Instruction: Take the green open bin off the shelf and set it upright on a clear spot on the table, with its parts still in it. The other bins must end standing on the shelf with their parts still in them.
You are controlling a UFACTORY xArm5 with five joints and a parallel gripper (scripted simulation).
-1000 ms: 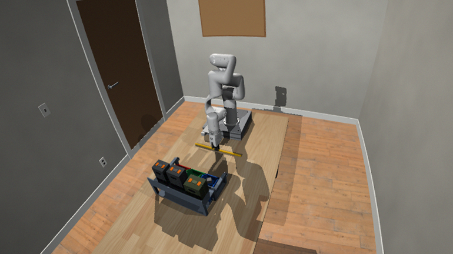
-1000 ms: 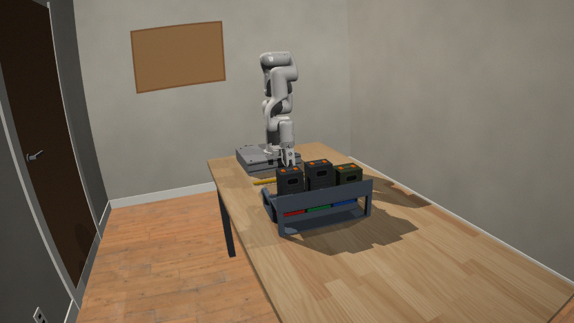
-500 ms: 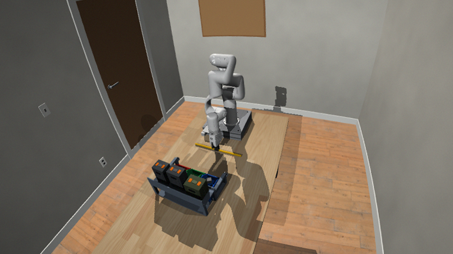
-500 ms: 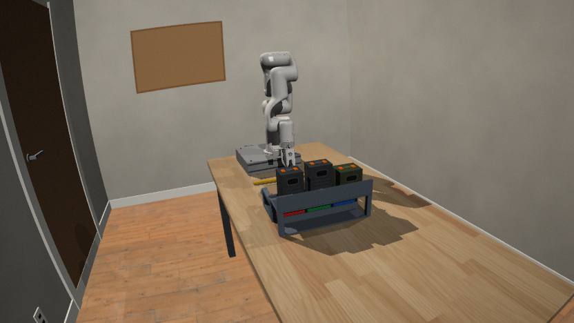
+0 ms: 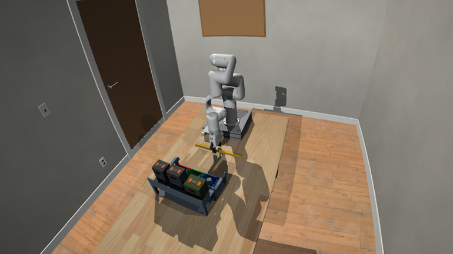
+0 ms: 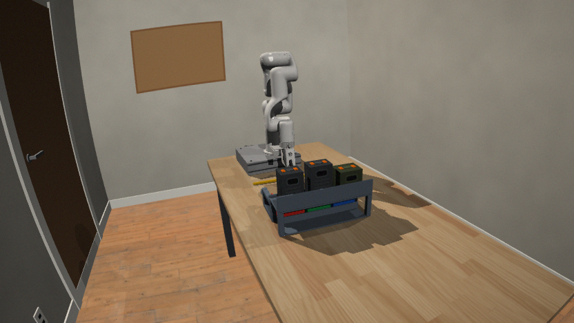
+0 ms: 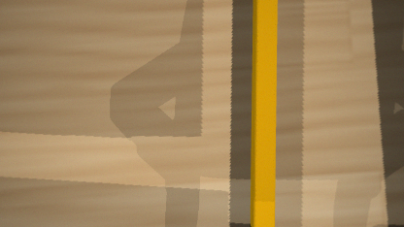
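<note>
Now: hand 2 cm above the yellow bar. Round my hand: blue open bin (34 cm ahead, 9 cm to the left, 2 cm above); red open bin (33 cm ahead, 13 cm to the right, 2 cm above); green open bin (34 cm ahead, 2 cm to the right, 2 cm above).
</note>
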